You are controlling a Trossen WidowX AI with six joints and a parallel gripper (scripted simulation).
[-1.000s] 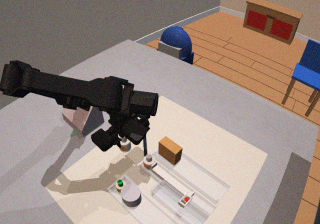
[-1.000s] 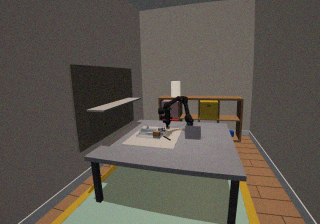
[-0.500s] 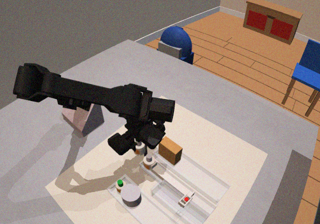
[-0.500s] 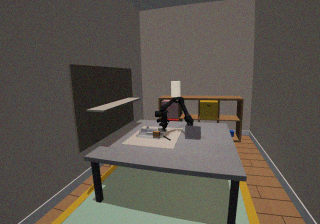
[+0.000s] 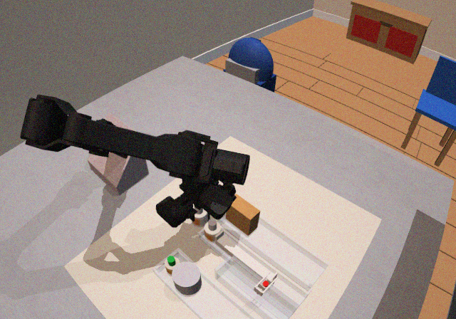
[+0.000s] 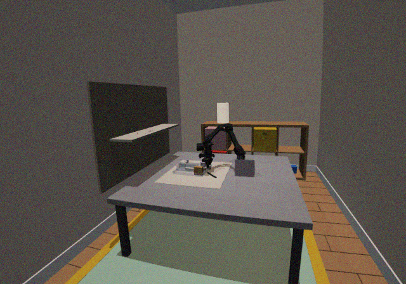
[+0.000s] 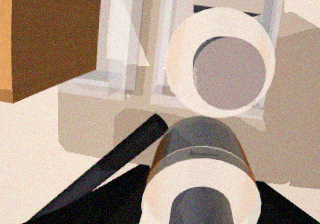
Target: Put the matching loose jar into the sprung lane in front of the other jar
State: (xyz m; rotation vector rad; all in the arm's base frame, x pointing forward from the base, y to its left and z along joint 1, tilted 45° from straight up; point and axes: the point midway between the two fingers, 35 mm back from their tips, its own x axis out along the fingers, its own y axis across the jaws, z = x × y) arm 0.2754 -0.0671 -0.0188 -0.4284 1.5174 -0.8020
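Now: gripper tip 8 cm short of the brown box, 6 cm to the right of it and 1 cm above it. Also, from my gripper tip: red dot 22 cm ahead, 8 cm to the right, 2 cm above; then black stick 7 cm to the left, 4 cm below, 3 cm behind; then grey cylinder 14 cm to the right, 7 cm ahead, 2 cm below.
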